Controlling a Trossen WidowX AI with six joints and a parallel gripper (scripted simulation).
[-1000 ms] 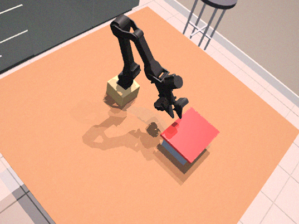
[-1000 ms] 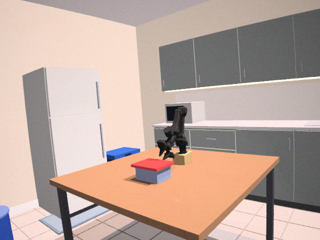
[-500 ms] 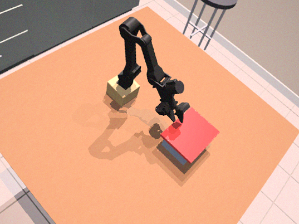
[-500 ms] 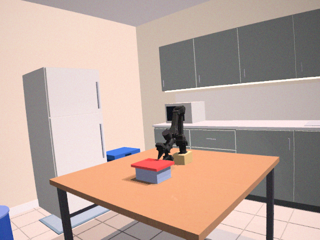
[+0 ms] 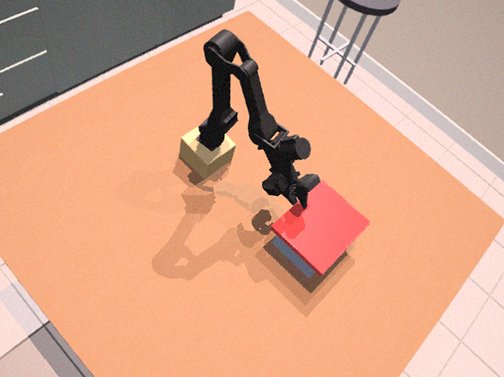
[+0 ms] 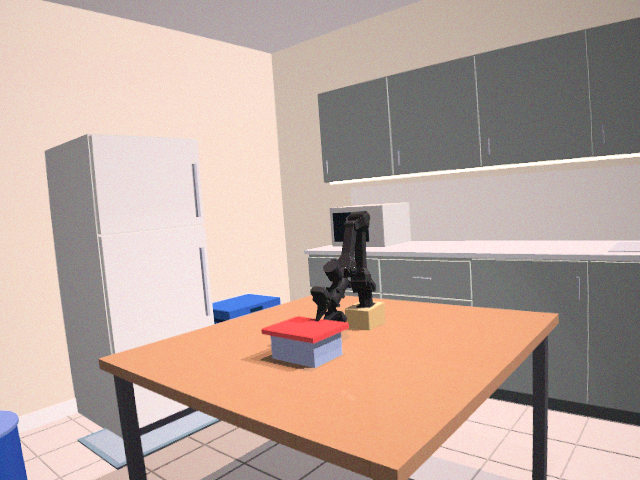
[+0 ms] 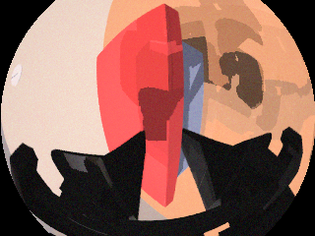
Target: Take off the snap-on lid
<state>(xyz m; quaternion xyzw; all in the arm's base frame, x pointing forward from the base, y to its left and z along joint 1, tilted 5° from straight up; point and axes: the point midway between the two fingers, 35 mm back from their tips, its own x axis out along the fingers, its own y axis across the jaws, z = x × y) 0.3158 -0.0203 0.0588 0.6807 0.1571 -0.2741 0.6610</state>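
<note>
The red lid lies 80 mm ahead of my gripper tip, 10 mm to the right of it and 10 mm above it. Round my gripper tip: storage box (70 mm ahead, 10 mm to the right, 40 mm below).
</note>
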